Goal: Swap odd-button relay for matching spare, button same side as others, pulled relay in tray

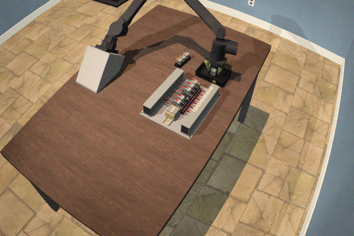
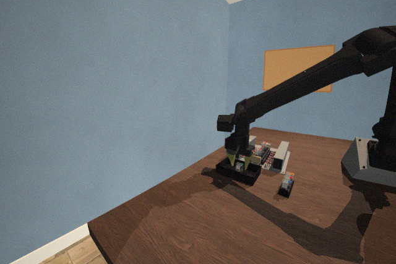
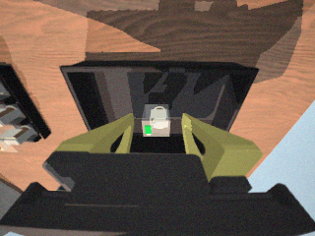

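My gripper is now 20 mm above the black tray.
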